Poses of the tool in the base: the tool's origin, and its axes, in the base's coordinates. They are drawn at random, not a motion.
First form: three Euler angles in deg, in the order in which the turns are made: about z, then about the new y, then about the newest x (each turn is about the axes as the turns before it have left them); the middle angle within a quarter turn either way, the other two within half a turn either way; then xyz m.
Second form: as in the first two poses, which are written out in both.
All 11 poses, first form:
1: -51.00 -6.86 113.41 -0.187 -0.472 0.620
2: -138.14 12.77 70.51 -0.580 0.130 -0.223
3: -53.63 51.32 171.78 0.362 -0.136 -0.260
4: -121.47 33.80 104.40 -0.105 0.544 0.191
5: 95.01 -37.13 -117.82 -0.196 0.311 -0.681
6: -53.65 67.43 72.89 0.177 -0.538 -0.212
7: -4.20 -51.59 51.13 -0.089 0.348 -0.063
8: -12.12 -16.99 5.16 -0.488 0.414 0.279
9: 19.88 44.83 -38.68 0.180 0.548 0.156
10: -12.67 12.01 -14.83 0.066 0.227 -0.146
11: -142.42 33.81 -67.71 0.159 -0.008 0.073
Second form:
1: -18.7 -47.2 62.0 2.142 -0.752 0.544
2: -58.0 13.0 -22.3 -1.108 -0.753 -3.049
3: 36.2 -13.6 -26.0 -2.426 -0.611 1.101
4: -10.5 54.4 19.1 -1.891 -0.854 2.292
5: -19.6 31.1 -68.1 -2.641 -1.133 -1.736
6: 17.7 -53.8 -21.2 1.428 -0.654 -1.280
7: -8.9 34.8 -6.3 1.086 -0.579 0.737
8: -48.8 41.4 27.9 0.028 -0.308 -0.194
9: 18.0 54.8 15.6 -0.950 0.310 0.795
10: 6.6 22.7 -14.6 -0.214 0.255 -0.166
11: 15.9 -0.8 7.3 1.220 0.408 -2.371
